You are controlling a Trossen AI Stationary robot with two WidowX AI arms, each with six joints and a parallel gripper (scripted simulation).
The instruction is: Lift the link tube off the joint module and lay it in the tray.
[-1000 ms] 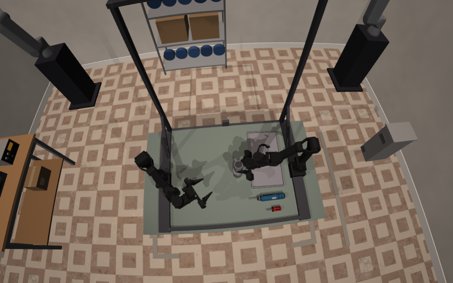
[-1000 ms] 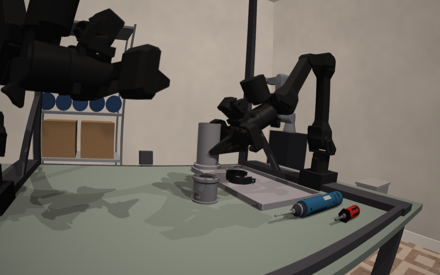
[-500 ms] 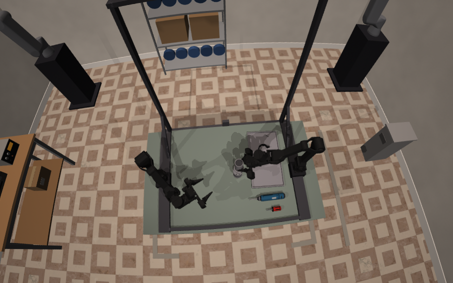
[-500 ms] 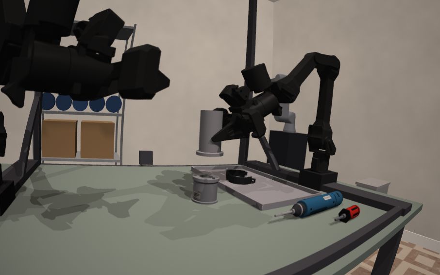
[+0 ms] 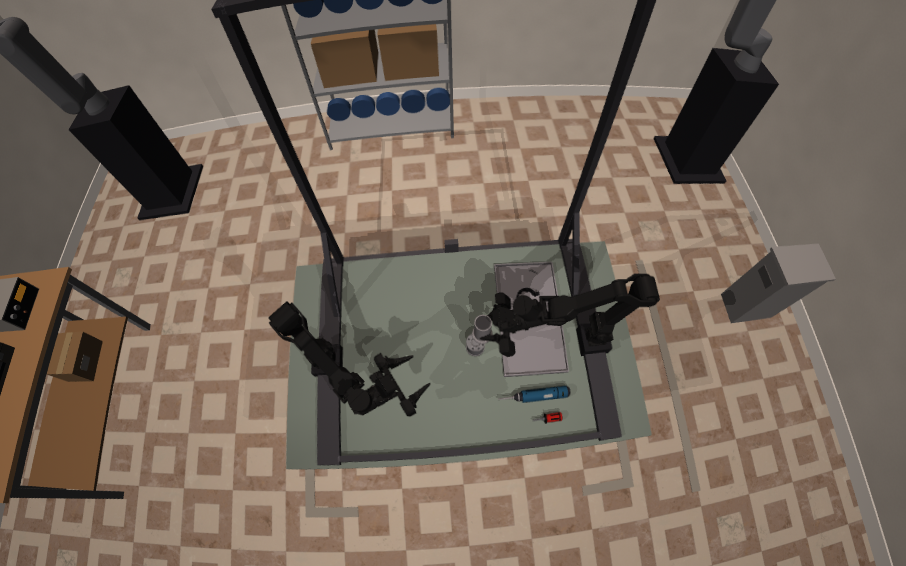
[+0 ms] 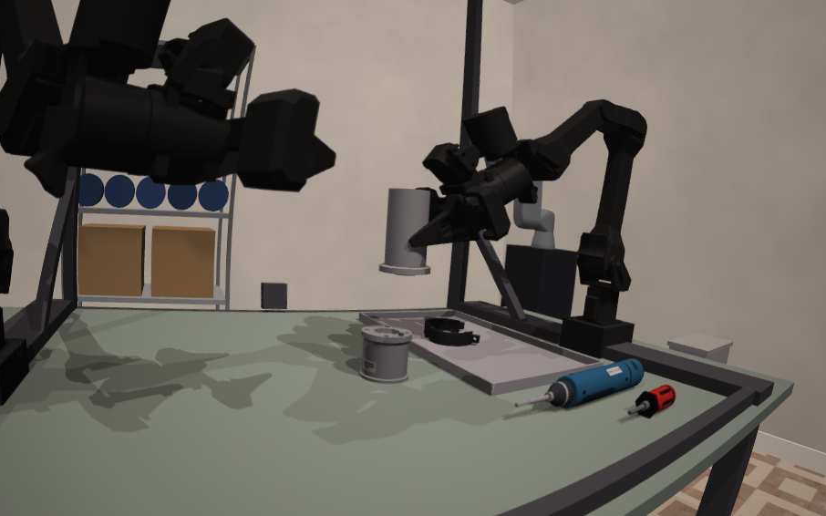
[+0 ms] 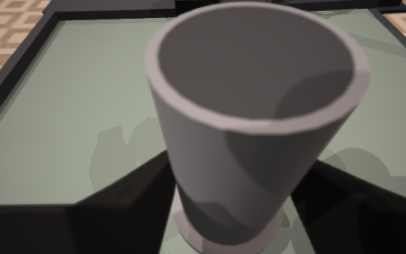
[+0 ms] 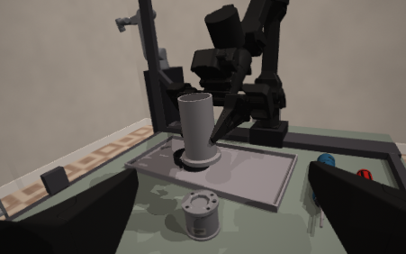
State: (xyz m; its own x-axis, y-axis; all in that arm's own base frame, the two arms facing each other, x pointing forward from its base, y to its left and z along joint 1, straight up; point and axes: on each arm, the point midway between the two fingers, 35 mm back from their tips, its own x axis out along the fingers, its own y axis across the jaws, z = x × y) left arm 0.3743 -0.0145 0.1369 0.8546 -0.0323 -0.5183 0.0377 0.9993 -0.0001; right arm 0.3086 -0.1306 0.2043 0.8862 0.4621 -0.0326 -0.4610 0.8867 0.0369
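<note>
My left gripper is now 180 mm above the grey tray, 160 mm to the right of it and 100 mm past it. The rest, counted from my left hand: black clamp ring: 170 mm below, 150 mm to the left, 150 mm behind; grey joint module: 160 mm below, 40 mm to the right; grey link tube: 20 mm to the right.
</note>
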